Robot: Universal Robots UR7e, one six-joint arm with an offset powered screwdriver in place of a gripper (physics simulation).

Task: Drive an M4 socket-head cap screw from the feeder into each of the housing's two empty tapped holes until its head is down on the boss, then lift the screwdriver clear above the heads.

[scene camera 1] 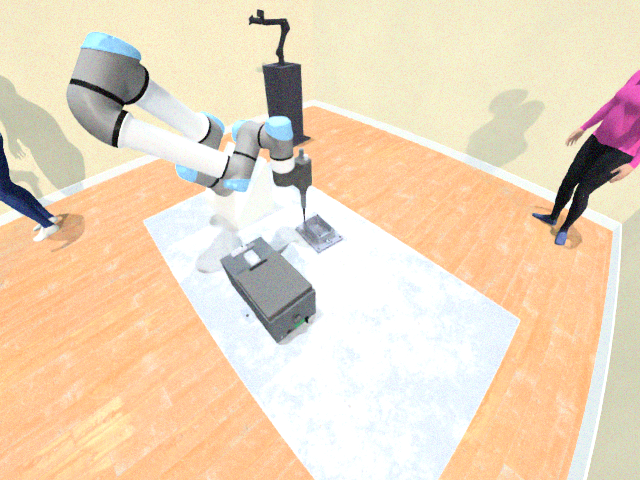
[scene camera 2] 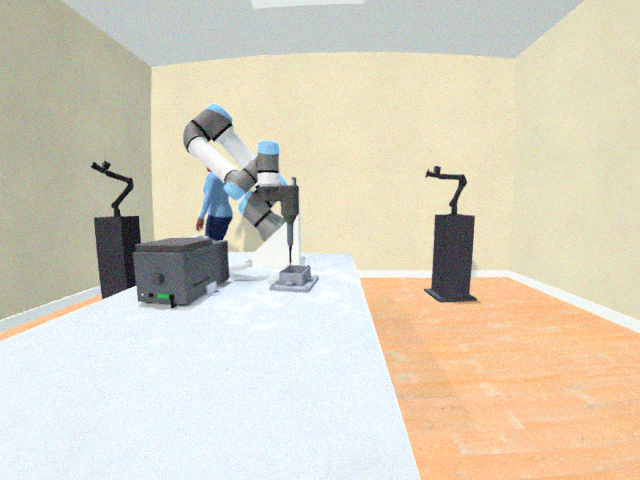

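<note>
The grey housing is a small open box on a flat base plate on the table. My screwdriver points straight down. Its thin bit tip is at or just above the far left corner of the housing in scene camera 1, and at the housing's back rim in scene camera 2. Whether a screw is on the tip is too small to tell. The tapped holes and any screw heads cannot be made out. The dark grey screw feeder stands beside the housing, apart from it.
The white table carries the feeder and the housing. Dark pedestals with small black arms stand off the table. A person in a pink top and a person in a blue top stand on the floor beyond the table.
</note>
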